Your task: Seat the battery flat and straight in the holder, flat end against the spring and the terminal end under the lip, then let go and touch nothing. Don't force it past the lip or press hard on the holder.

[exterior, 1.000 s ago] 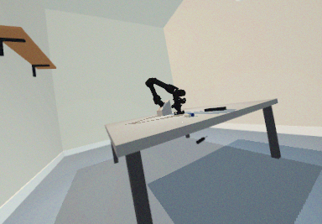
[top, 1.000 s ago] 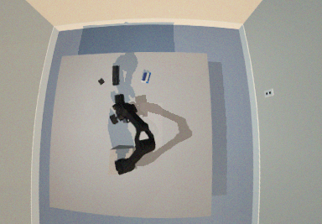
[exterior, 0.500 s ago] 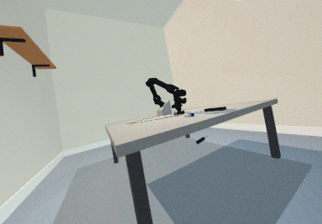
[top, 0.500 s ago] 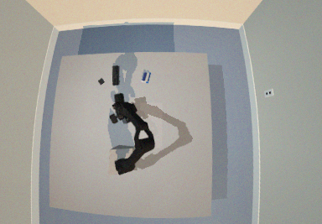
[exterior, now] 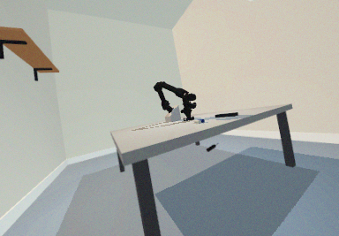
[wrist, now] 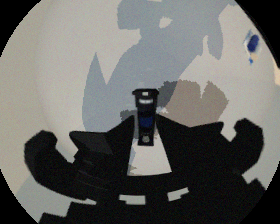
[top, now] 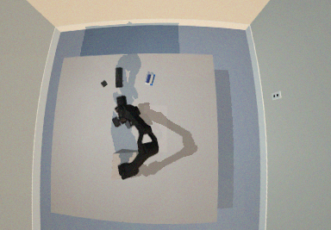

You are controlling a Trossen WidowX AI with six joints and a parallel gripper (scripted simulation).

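The battery is right at my gripper tip. Also, from my gripper tip: white blister card (28 cm ahead, 19 cm to the right, 1 cm below); black remote (33 cm ahead, 5 cm to the left); black block (30 cm ahead, 18 cm to the left, 2 cm below).
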